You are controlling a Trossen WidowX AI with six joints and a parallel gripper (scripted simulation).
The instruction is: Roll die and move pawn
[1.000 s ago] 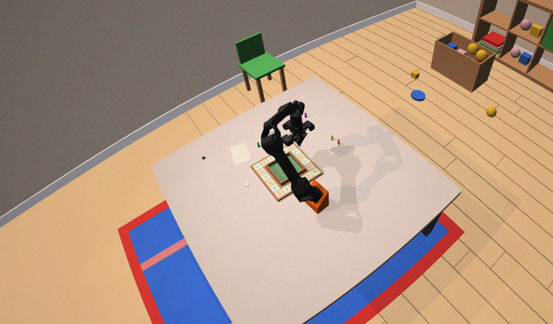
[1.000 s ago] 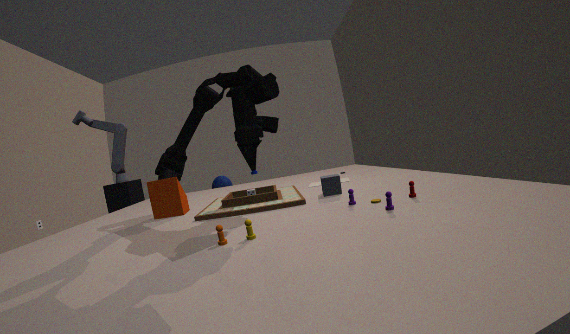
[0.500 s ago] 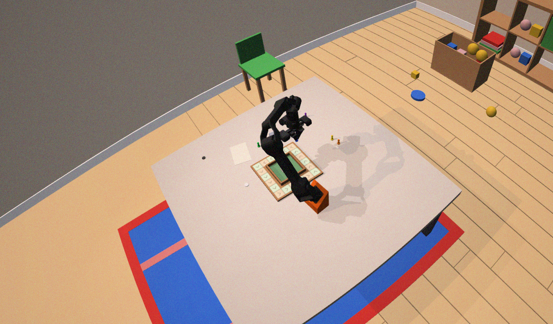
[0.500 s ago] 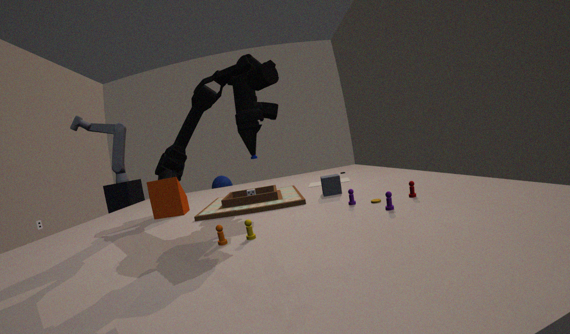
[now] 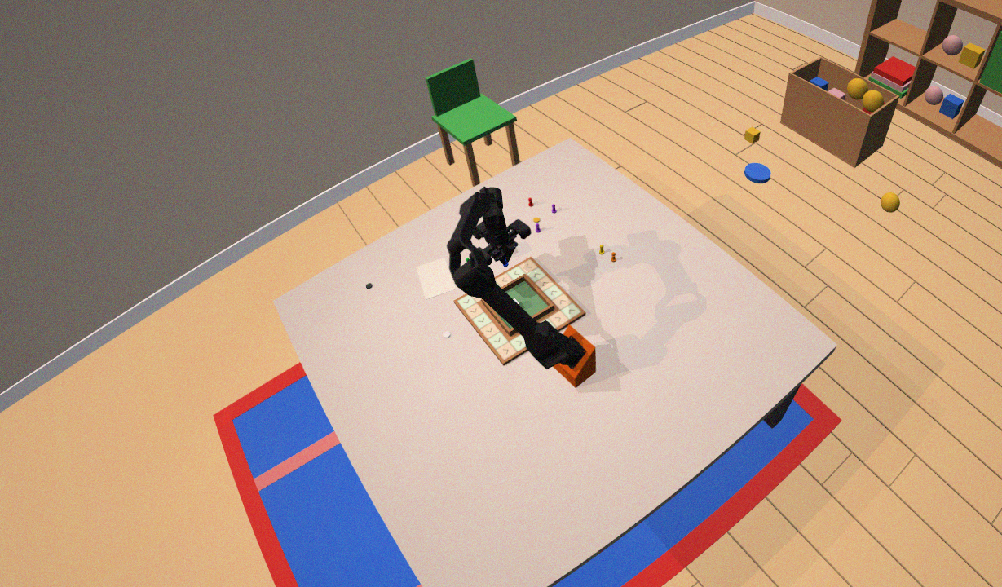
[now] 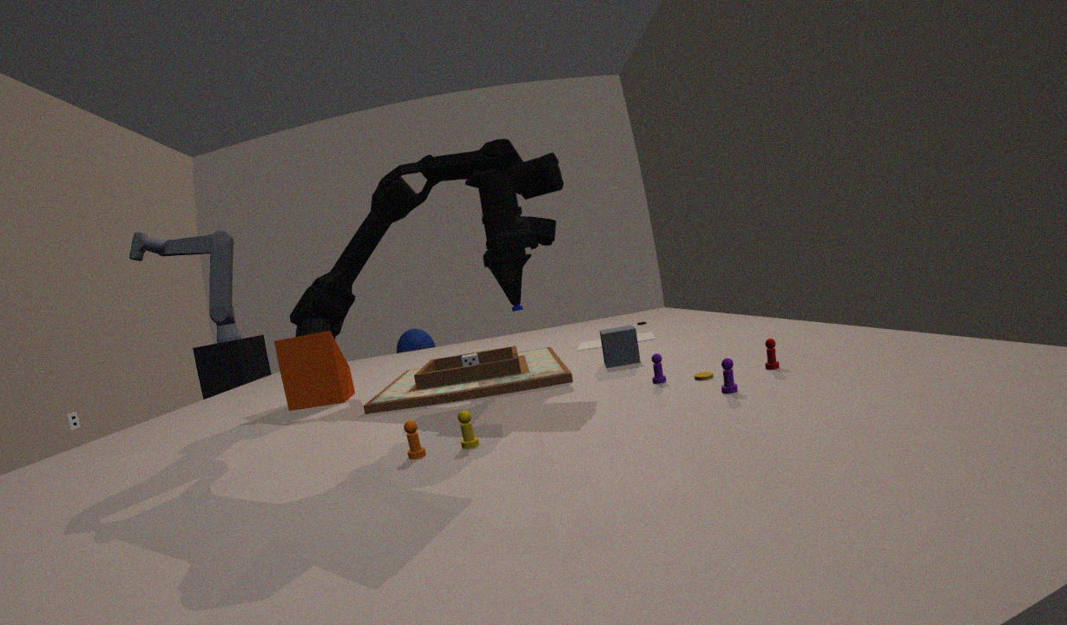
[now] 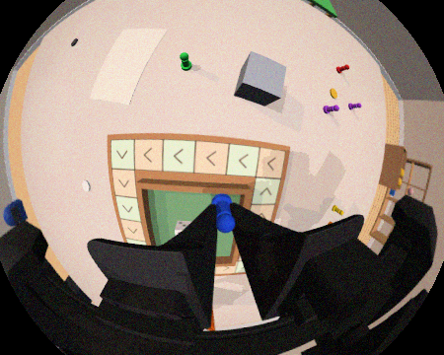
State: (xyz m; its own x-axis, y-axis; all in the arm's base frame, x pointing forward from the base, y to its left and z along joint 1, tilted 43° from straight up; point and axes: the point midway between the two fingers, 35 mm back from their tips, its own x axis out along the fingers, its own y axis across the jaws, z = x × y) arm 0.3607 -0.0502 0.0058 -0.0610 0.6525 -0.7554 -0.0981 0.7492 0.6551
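Right now the white die is 9 cm behind my gripper tip, 8 cm below it and 4 cm to the left of it. Also, from my gripper tip: yellow pawn 30 cm to the right, 9 cm below, 8 cm behind; then blue pawn 1 cm above; then green dice tray 10 cm below, 9 cm behind, 3 cm to the left.
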